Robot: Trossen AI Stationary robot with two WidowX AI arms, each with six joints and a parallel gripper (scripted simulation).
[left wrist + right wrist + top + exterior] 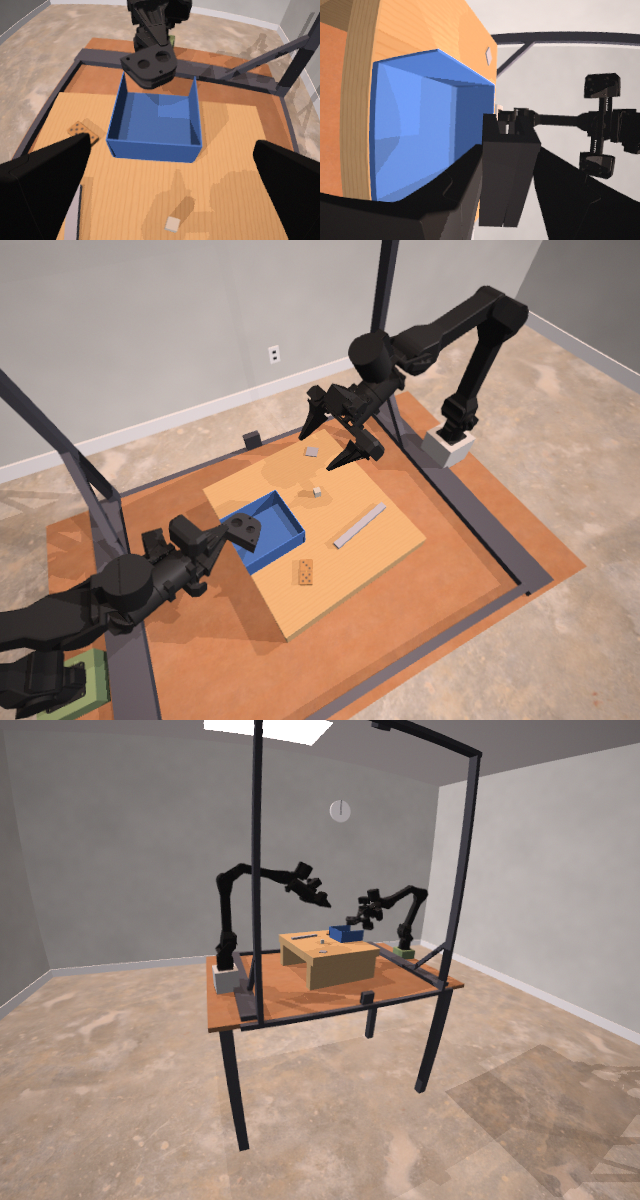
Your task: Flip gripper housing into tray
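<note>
My right hand is 50 mm to the right of the gripper housing and 20 mm above it. Also, from my right hand: wooden platform (210 mm to the left, 170 mm below); blue tray (130 mm to the left, 90 mm below); small cube (30 mm behind, 250 mm to the left, 100 mm below).
</note>
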